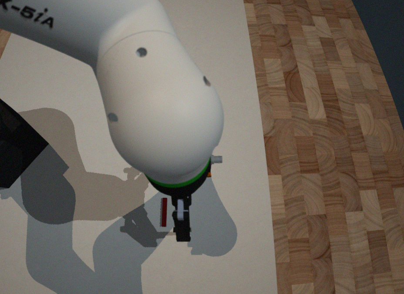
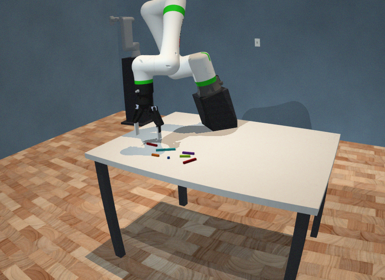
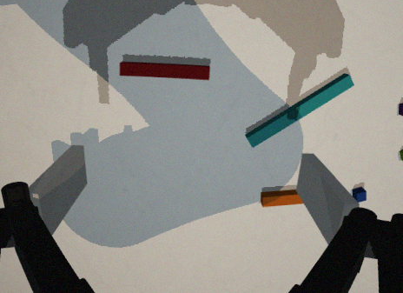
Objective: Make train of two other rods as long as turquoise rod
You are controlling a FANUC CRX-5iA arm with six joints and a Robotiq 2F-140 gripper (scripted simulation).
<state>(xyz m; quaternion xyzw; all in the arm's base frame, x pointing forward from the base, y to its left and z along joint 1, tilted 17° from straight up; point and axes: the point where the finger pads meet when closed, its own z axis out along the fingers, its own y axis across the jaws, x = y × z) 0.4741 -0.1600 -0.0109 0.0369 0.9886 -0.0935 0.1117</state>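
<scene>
The orange rod is 60 mm ahead of my hand, 80 mm to the left of it and 80 mm below it. The rest, counted from my hand: purple rod: 20 mm behind, 220 mm to the left, 80 mm below; small blue rod: 70 mm ahead, 160 mm to the left, 80 mm below; turquoise rod: 20 mm behind, 90 mm to the left, 80 mm below.
</scene>
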